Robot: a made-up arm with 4 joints.
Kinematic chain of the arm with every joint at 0, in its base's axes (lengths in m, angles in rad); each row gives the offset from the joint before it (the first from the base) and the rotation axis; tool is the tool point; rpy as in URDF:
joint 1: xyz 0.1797 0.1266 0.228 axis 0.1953 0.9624 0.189
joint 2: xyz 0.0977 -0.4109 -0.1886 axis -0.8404 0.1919 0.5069
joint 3: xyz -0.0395 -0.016 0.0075 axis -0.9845 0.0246 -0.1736
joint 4: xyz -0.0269 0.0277 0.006 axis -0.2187 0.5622 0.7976
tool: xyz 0.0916 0.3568 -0.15 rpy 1.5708 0 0
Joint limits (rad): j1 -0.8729..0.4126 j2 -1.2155..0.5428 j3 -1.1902..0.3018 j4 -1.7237..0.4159
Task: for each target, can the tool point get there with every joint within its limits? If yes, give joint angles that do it. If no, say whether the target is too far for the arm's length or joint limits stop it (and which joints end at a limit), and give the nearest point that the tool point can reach.
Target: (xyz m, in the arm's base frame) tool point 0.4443 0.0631 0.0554
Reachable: yes | joints -0.2932 -0.3627 0.0966 -0.0120
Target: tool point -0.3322 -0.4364 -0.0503
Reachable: no: joint limits stop it (at a limit: joint 1, joint 2, joint 3, joint 4) | nearest point -0.1097 -0.1564 -0.2533 | short by 0.411 m
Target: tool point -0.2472 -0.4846 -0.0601
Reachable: no: joint limits stop it (at a limit: joint 1, joint 2, joint 3, joint 4) | nearest point -0.1097 -0.1564 -0.2533 | short by 0.405 m
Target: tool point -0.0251 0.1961 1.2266
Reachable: no: too far | nearest point 0.1637 -0.1204 0.5312 | short by 0.787 m
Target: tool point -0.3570 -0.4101 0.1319
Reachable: no: joint limits stop it (at a limit: joint 1, joint 2, joint 3) | nearest point -0.1073 -0.1998 0.3296 | short by 0.382 m
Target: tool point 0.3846 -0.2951 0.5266
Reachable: yes | joints -0.7405 -0.1163 -0.7144 -1.2410
